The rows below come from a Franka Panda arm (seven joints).
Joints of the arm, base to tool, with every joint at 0 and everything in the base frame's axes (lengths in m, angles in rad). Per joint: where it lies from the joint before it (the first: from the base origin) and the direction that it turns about. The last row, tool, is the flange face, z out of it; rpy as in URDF.
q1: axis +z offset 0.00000 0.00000 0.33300
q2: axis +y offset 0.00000 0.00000 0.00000
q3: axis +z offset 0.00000 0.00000 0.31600
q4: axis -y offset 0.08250 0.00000 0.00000
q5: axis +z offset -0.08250 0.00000 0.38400
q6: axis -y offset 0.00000 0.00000 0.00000
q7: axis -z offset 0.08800 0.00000 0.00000
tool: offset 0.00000 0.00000 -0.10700 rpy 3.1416 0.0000 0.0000
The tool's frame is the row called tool.
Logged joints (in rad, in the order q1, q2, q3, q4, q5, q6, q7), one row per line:
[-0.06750, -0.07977, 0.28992, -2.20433, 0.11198, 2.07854, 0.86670]
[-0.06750, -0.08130, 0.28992, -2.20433, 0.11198, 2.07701, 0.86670]
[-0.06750, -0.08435, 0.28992, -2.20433, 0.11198, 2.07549, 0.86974]
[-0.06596, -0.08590, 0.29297, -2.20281, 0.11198, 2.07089, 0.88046]
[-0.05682, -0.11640, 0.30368, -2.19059, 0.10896, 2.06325, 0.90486]
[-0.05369, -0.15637, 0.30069, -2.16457, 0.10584, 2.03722, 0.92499]
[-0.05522, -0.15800, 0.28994, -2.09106, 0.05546, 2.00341, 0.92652]
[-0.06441, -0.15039, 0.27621, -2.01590, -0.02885, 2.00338, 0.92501]
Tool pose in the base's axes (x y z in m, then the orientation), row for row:
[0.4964, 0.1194, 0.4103, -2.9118, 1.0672, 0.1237]
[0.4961, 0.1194, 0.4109, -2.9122, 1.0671, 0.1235]
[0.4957, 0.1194, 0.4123, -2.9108, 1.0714, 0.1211]
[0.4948, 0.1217, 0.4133, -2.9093, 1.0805, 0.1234]
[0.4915, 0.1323, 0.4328, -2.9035, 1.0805, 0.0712]
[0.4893, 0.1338, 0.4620, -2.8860, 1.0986, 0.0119]
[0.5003, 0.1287, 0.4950, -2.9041, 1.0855, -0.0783]
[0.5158, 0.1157, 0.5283, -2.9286, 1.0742, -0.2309]
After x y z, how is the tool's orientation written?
As a rotation vector, in radians.
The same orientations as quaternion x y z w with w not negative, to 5 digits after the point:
[-0.93801, 0.34379, 0.03985, 0.01896]
[-0.93804, 0.34372, 0.03978, 0.01879]
[-0.93757, 0.34510, 0.03901, 0.01875]
[-0.93655, 0.34783, 0.03972, 0.01784]
[-0.93675, 0.34860, 0.02297, 0.02137]
[-0.93424, 0.35563, 0.00385, 0.02677]
[-0.93622, 0.34994, -0.02524, 0.02013]
[-0.93625, 0.34341, -0.07382, 0.00683]

